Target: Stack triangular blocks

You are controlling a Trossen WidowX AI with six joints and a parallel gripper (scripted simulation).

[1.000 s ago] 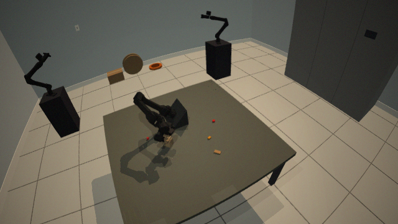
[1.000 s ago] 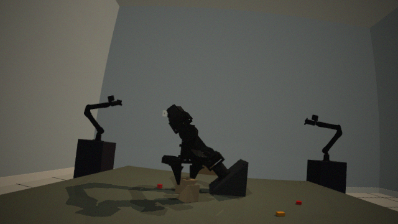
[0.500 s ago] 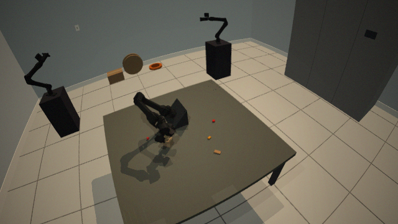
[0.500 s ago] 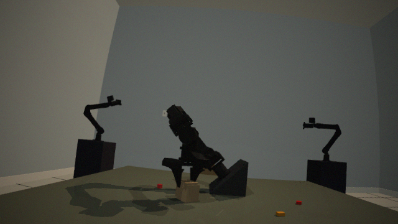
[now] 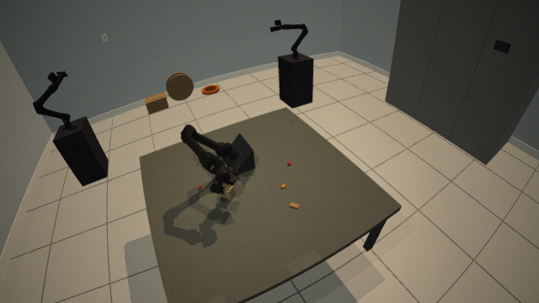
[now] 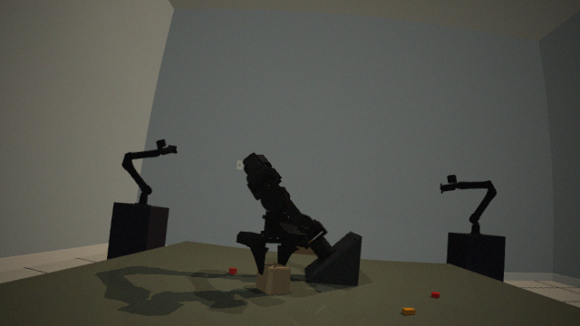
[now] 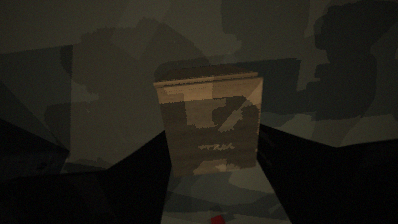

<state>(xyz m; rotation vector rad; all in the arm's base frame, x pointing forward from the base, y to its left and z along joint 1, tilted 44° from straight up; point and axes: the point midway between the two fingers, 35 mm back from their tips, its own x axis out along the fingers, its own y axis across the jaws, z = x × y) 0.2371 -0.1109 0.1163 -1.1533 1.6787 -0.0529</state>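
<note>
Now: the triangular block 1 cm above my gripper tip. The rest, counted from my gripper tip: red cube 13 cm behind, 12 cm to the right, 3 cm below; orange cube 11 cm ahead, 31 cm to the left, 4 cm below; tan piece 26 cm ahead, 29 cm to the left, 4 cm below.
</note>
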